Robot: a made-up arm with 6 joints.
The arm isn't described. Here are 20 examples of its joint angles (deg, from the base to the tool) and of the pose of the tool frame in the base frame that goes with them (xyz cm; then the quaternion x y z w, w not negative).
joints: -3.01 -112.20 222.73 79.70 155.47 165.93
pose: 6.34 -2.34 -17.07 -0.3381 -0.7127 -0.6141 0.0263
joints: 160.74 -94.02 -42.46 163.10 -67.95 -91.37
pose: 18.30 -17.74 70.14 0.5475 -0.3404 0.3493 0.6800
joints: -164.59 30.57 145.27 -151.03 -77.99 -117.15
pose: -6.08 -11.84 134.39 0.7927 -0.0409 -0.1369 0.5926
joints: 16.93 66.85 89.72 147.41 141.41 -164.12
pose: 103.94 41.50 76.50 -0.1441 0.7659 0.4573 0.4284
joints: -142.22 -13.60 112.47 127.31 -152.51 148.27
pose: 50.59 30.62 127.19 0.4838 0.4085 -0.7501 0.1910
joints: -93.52 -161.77 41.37 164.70 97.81 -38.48
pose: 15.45 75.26 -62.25 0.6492 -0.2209 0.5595 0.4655
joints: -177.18 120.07 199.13 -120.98 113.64 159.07
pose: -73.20 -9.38 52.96 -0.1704 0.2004 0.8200 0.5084
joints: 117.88 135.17 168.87 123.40 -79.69 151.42
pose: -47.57 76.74 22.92 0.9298 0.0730 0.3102 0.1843
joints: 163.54 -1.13 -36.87 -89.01 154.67 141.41
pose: -41.96 12.60 36.61 -0.5032 -0.2940 -0.0569 0.8106
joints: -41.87 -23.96 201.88 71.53 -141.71 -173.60
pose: -47.84 38.11 24.66 -0.5950 0.2190 -0.7050 0.3177
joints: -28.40 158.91 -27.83 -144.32 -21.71 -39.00
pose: -31.42 27.33 -19.63 -0.0803 0.0566 0.9310 0.3515
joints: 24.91 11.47 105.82 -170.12 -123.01 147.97
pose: 3.58 13.83 145.06 -0.0301 0.9164 -0.2131 0.3376
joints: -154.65 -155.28 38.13 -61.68 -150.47 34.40
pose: 78.36 43.01 -37.22 -0.4719 0.6330 -0.6036 0.1109
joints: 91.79 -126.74 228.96 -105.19 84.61 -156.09
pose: -3.38 14.17 -28.95 -0.8469 0.0248 0.1428 0.5116
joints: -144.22 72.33 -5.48 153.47 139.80 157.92
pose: -55.52 -52.36 -20.14 -0.9230 -0.1582 -0.3103 0.1637
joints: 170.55 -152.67 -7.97 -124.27 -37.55 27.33
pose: 72.07 -18.39 13.37 -0.5655 0.1295 -0.3281 0.7455
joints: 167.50 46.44 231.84 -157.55 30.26 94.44
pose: 17.28 -14.43 62.37 -0.8444 -0.0958 -0.1698 0.4990
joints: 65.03 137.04 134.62 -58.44 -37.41 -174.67
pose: 49.24 91.86 -33.67 -0.6232 -0.5875 0.4741 0.2041
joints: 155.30 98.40 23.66 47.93 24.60 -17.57
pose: -73.44 42.04 -45.27 0.4485 0.0383 -0.8911 0.0576
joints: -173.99 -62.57 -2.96 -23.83 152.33 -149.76
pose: 16.24 12.01 102.82 -0.4008 0.2020 0.2530 0.8571
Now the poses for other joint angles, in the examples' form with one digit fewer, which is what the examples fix.
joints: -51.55 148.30 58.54 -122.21 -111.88 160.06
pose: 18.6 -13.8 -92.2 0.178 -0.179 0.086 0.964
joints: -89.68 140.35 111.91 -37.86 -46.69 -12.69
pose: -8.3 -91.0 -60.0 0.693 0.128 -0.509 0.494
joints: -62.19 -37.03 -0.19 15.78 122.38 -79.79
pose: -3.6 -16.3 111.2 -0.323 -0.608 0.492 0.532
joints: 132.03 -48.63 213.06 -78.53 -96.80 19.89
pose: 45.3 -47.0 1.1 0.431 -0.893 -0.059 0.110
